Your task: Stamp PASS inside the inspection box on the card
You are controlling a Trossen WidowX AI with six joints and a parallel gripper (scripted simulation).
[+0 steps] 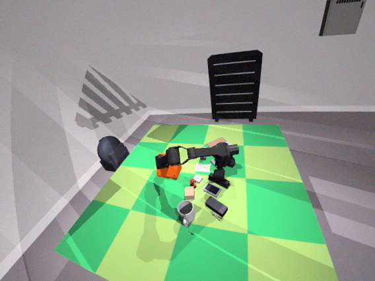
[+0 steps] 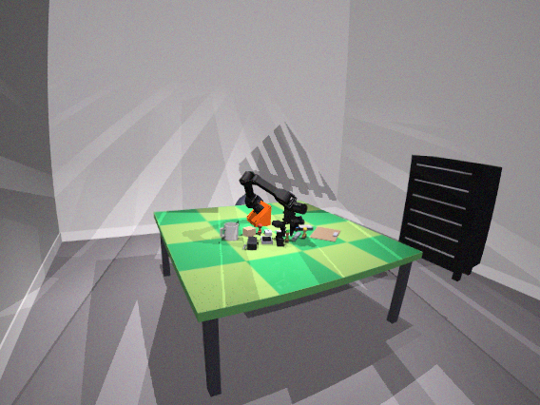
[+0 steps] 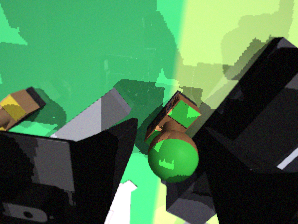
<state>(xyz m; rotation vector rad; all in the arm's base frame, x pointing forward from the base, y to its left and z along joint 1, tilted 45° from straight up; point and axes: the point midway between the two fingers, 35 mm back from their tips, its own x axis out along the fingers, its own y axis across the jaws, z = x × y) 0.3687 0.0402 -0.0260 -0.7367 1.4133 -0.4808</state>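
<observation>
My gripper tip is 10 mm above the green-knobbed pass stamp. From my gripper tip the other things lie so: dark-rimmed ink pad (30 mm behind, 120 mm to the right, 20 mm below); then grey bar (50 mm behind, 80 mm to the left, 20 mm below); then yellow-knobbed stamp (30 mm behind, 120 mm to the left, 10 mm below).
</observation>
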